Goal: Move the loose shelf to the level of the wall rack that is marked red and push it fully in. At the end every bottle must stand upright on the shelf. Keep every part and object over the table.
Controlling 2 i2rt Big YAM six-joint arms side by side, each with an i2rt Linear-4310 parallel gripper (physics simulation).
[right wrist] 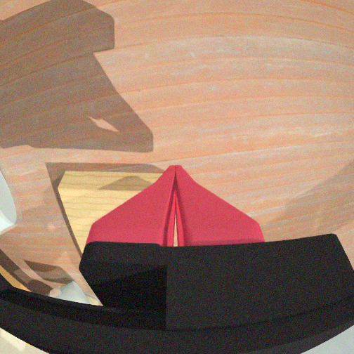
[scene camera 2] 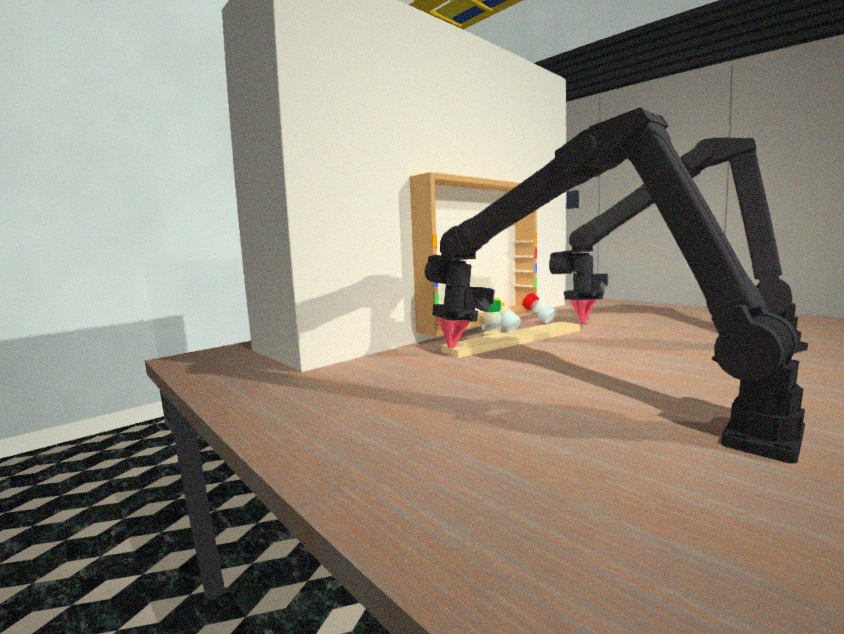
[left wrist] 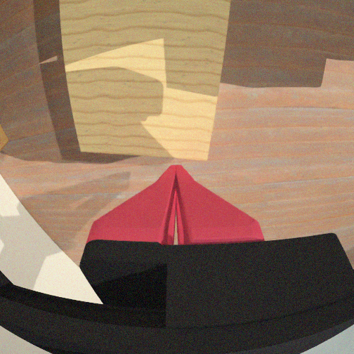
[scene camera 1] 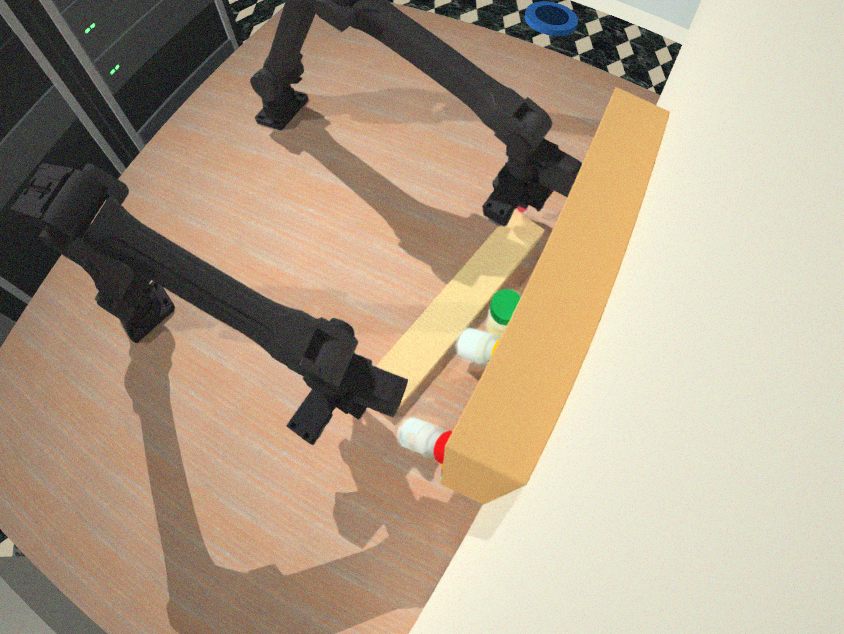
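The loose shelf (scene camera 1: 453,303) (scene camera 2: 525,337) (left wrist: 115,110) (right wrist: 80,200) lies on the table before the wall rack (scene camera 1: 579,272) (scene camera 2: 422,252), whose red mark (scene camera 2: 535,252) is on the right post. A green-capped bottle (scene camera 1: 505,307) (scene camera 2: 492,306) stands upright between them. A yellow-capped bottle (scene camera 1: 474,345) (scene camera 2: 508,320) and a red-capped bottle (scene camera 1: 417,434) (scene camera 2: 543,313) are tipped, caps toward the rack. My left gripper (scene camera 2: 450,346) (left wrist: 175,174) is shut and empty at the shelf's near end in scene camera 2. My right gripper (scene camera 2: 583,322) (right wrist: 174,174) is shut and empty by its other end.
The pale wall (scene camera 1: 736,409) (scene camera 2: 354,136) rises behind the rack. Yellow, blue and green marks also show on the rack's posts. The wooden table (scene camera 1: 382,150) (scene camera 2: 477,477) carries both arms. The table's edge (scene camera 2: 286,508) runs along the lower left in scene camera 2.
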